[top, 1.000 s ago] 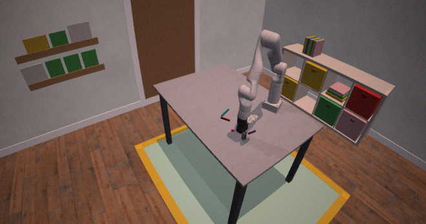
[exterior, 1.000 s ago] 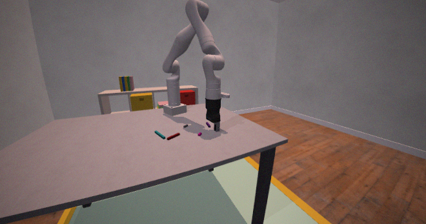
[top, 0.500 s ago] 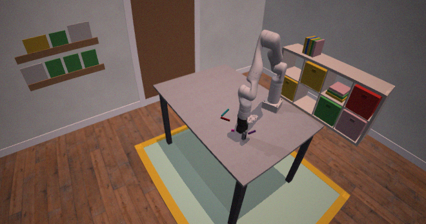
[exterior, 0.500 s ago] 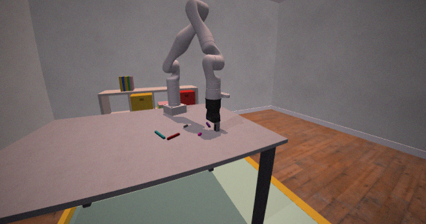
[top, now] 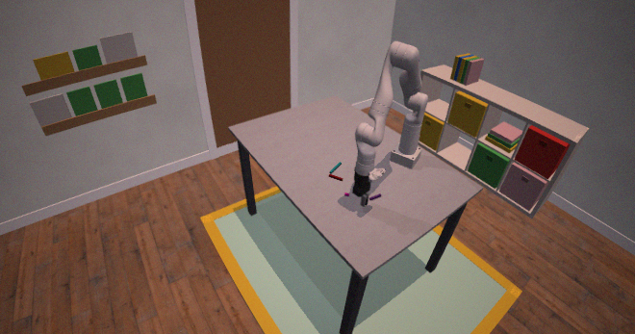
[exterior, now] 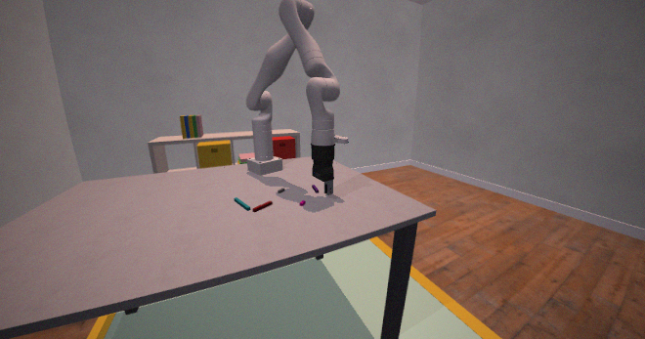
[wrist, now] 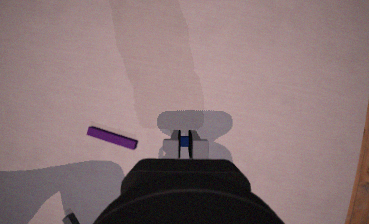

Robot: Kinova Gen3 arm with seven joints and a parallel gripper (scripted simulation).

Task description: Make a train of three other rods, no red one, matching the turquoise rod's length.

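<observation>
Now: hand 90 mm past the purple rod, 30 mm above it and 10 mm to the left of it. The rest, counted from my hand: grey rod 140 mm to the right, 130 mm behind, 30 mm below; blue rod 10 mm below; magenta rod 100 mm to the right, 30 mm below, 10 mm ahead.
</observation>
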